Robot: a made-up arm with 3 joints. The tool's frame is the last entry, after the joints.
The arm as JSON. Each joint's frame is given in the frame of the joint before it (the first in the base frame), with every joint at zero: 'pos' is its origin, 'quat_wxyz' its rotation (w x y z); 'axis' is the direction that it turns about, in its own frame. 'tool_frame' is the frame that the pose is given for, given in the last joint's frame.
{
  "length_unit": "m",
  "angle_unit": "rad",
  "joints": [
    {
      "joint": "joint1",
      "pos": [
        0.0,
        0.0,
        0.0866
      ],
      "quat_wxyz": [
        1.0,
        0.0,
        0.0,
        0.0
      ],
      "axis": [
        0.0,
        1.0,
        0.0
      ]
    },
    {
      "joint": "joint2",
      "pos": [
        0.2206,
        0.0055,
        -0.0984
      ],
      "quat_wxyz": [
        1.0,
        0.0,
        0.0,
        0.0
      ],
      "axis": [
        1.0,
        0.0,
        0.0
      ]
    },
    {
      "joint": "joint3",
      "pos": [
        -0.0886,
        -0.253,
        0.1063
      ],
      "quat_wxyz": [
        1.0,
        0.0,
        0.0,
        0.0
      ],
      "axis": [
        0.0,
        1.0,
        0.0
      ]
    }
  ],
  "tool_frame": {
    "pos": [
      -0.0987,
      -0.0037,
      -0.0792
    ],
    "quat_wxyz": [
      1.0,
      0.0,
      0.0,
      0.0
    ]
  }
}
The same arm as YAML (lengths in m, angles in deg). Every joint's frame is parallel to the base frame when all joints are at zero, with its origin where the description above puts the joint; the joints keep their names.
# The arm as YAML. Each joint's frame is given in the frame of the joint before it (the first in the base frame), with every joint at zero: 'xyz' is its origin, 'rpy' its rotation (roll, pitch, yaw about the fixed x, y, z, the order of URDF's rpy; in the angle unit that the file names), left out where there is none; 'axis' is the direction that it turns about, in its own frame. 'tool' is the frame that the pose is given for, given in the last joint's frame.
units:
  length: m
  angle: deg
joints:
  - name: joint1
    type: revolute
    origin:
      xyz: [0.0, 0.0, 0.0866]
    axis: "+y"
  - name: joint2
    type: revolute
    origin:
      xyz: [0.2206, 0.0055, -0.0984]
    axis: "+x"
  - name: joint3
    type: revolute
    origin:
      xyz: [-0.0886, -0.253, 0.1063]
    axis: "+y"
tool:
  origin:
    xyz: [-0.0987, -0.0037, -0.0792]

